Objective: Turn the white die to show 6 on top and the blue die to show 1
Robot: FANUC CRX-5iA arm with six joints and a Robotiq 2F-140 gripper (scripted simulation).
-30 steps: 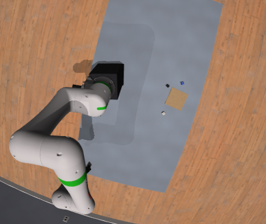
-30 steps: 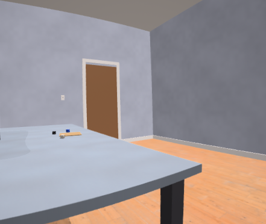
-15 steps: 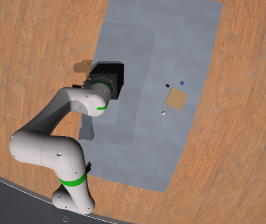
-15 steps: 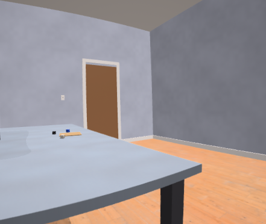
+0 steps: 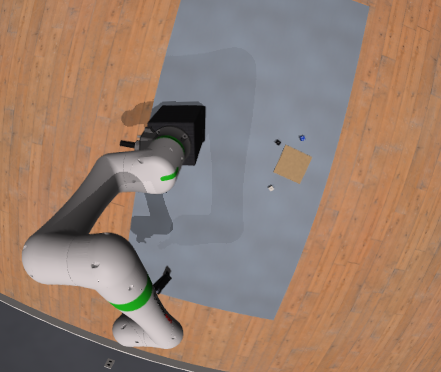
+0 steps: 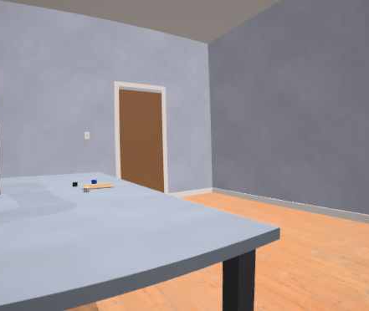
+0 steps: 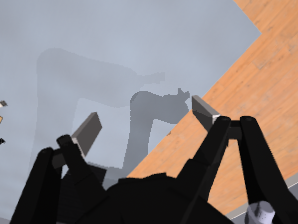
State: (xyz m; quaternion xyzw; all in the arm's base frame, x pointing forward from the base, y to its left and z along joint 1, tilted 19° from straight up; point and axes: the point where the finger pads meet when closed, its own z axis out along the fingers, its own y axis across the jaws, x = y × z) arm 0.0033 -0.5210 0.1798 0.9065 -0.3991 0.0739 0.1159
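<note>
Right now the white die is 420 mm ahead of my hand, 400 mm to the left of it and 300 mm below it. Round my hand: blue die 520 mm ahead, 660 mm to the left, 300 mm below; black die 410 mm ahead, 610 mm to the left, 300 mm below; tan mat 500 mm ahead, 530 mm to the left, 310 mm below.
</note>
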